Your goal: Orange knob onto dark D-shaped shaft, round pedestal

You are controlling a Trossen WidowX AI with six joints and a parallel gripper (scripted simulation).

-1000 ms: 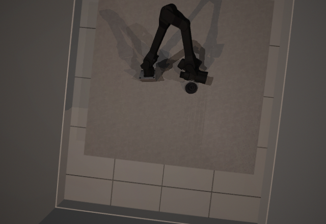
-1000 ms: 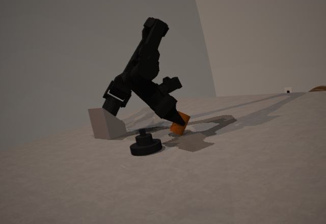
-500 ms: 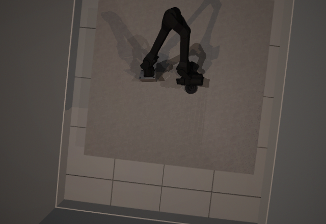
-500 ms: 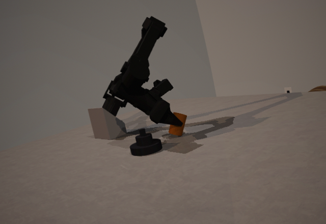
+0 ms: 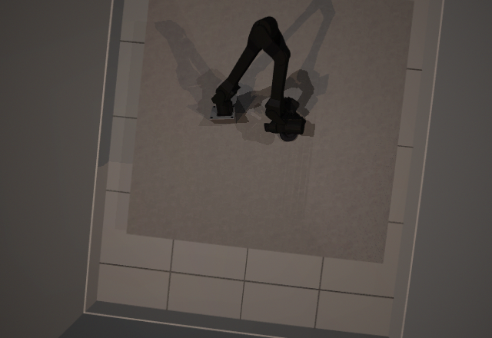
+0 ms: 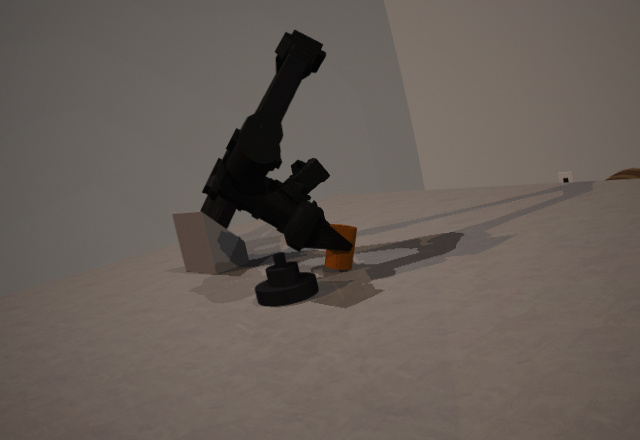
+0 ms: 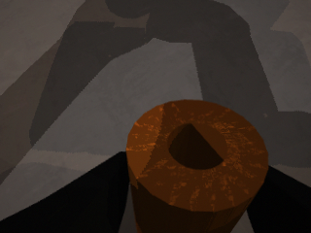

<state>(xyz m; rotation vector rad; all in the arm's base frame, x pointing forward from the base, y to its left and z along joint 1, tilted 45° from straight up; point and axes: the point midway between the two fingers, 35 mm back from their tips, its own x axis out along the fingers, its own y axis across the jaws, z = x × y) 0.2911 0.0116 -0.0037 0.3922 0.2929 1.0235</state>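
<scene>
Now: the orange knob 1 cm behind my gripper tip and 1 cm to the right of it. Also, from my gripper tip: dark round pedestal (1 cm behind, 13 cm to the right).
</scene>
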